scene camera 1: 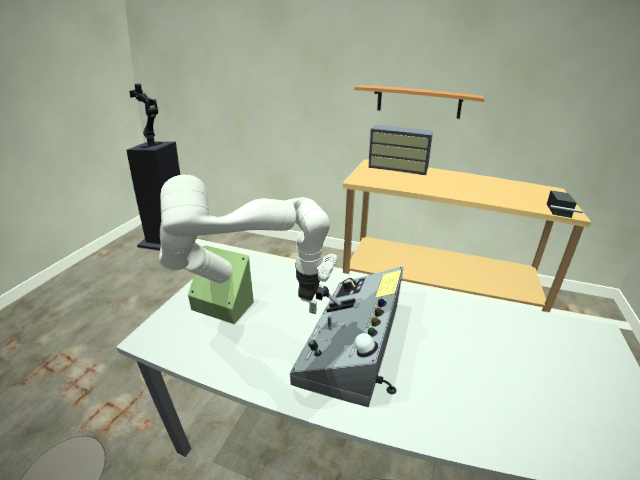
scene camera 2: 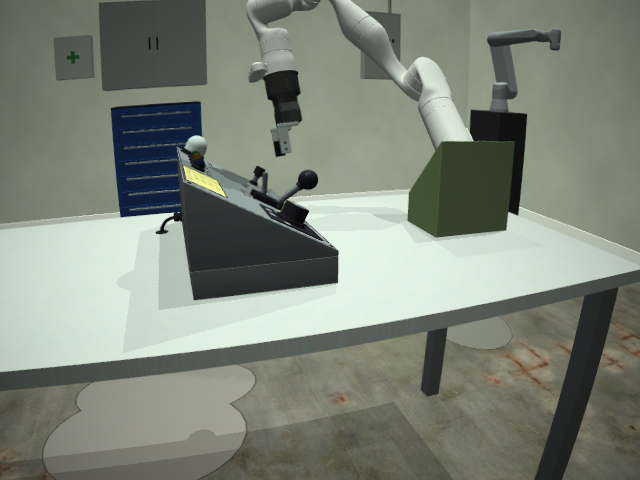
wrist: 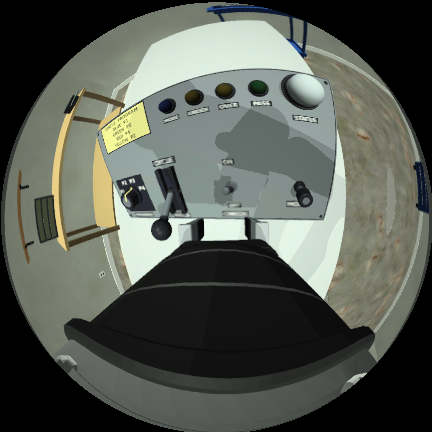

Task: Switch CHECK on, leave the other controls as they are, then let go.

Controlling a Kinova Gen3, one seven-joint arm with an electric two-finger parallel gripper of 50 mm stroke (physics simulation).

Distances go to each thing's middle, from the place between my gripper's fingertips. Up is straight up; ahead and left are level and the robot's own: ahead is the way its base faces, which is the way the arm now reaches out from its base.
Scene:
Right now the grey console [scene camera 2: 235, 243] is 13 cm ahead of my hand, 8 cm below it and 5 cm to the left of it.

